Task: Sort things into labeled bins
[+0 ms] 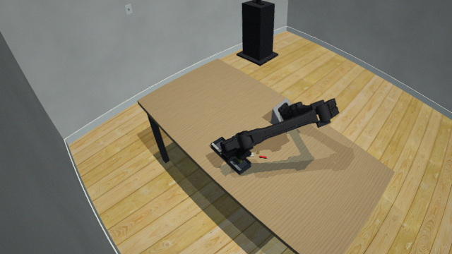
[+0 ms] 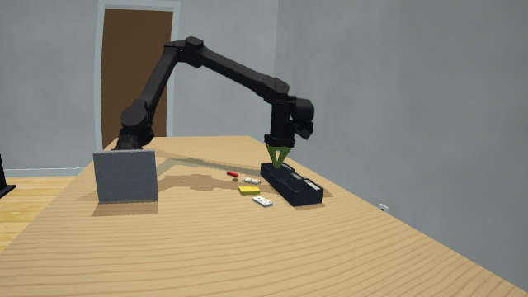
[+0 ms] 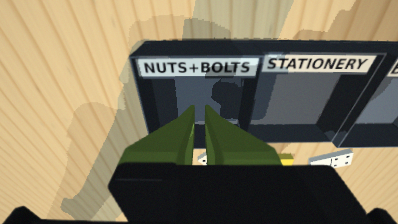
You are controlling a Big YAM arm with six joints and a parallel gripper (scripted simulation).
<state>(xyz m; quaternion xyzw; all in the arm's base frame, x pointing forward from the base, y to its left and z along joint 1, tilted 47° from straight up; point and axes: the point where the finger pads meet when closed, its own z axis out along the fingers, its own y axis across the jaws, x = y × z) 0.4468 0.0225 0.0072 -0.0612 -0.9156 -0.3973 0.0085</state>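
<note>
The red battery lies 13 cm behind my hand, 6 cm to the left of it and 4 cm below it. Also, from my hand: yellow block 13 cm behind, 8 cm to the right, 4 cm below; long black bin 8 cm to the right, 2 cm below, 1 cm behind; small nut 13 cm behind, 4 cm below, 1 cm to the left.
</note>
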